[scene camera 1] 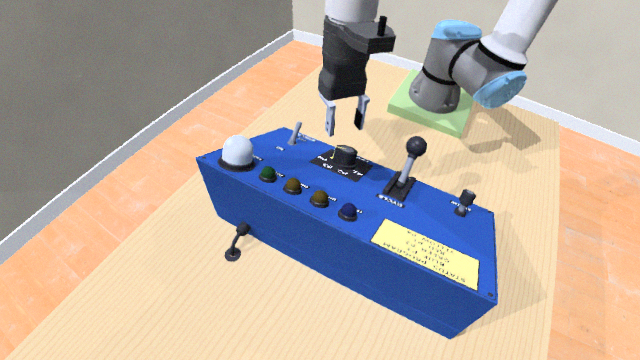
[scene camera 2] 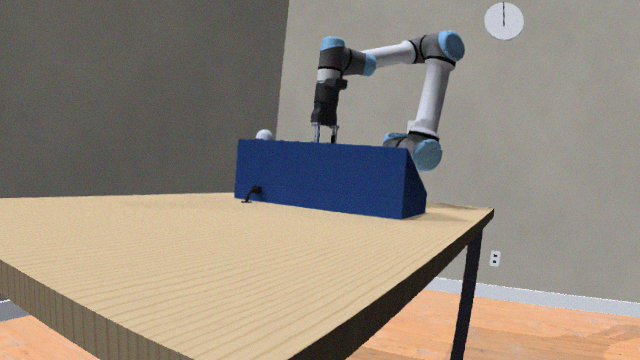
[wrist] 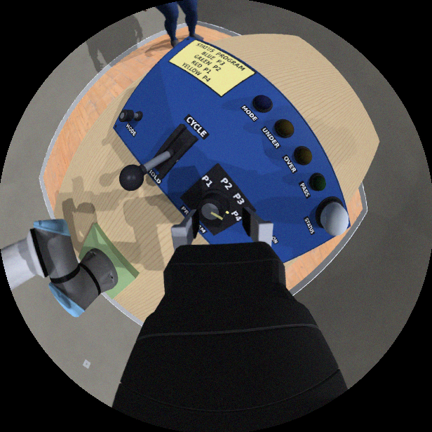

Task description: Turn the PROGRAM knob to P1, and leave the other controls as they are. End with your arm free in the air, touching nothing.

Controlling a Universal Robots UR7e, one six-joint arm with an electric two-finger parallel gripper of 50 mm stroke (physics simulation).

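Seen in the pictures: gripper, fingertip midpoint: (scene camera 1: 343, 129); arm's base, link origin: (scene camera 1: 433, 97).
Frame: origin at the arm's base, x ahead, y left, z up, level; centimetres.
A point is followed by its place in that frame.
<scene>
The black PROGRAM knob (scene camera 1: 345, 157) @(y -7.6, x 45.1, z 9.0 cm) (wrist: 213, 204) sits on a dark plate marked P1 to P4, on the blue console (scene camera 1: 300, 250) @(y -6.7, x 63.1, z 2.3 cm) (scene camera 2: 320, 175) @(y 0.0, x 63.0, z 5.8 cm) (wrist: 220, 135). In the wrist view the yellow line on its top points to the lower right, near the P4 label (wrist: 236, 216) and a little below it, away from the P1 label (wrist: 206, 181). My gripper (scene camera 1: 344, 131) @(y -8.9, x 44.2, z 14.6 cm) (scene camera 2: 325, 140) @(y -8.9, x 44.2, z 14.6 cm) (wrist: 220, 217) is open, with its fingers apart above the knob and holding nothing. In scene camera 1 a gap shows between the fingertips and the knob. The knob is hidden behind the console in scene camera 2.
The CYCLE lever (scene camera 1: 416, 146) @(y 3.8, x 39.3, z 12.7 cm) (wrist: 131, 177) rises beside the knob. A toggle switch (scene camera 1: 296, 133) @(y -20.0, x 43.0, z 8.0 cm) and white dome (scene camera 1: 237, 151) @(y -20.1, x 59.7, z 16.5 cm) (scene camera 2: 264, 134) @(y -20.3, x 60.2, z 15.9 cm) (wrist: 334, 218) stand on its other side. The MODE switch (scene camera 1: 467, 197) @(y 15.5, x 43.9, z 10.1 cm) (wrist: 127, 116), several round lamps and a yellow note (scene camera 1: 427, 252) @(y 12.0, x 59.4, z 12.7 cm) (wrist: 212, 67) are also there.
</scene>
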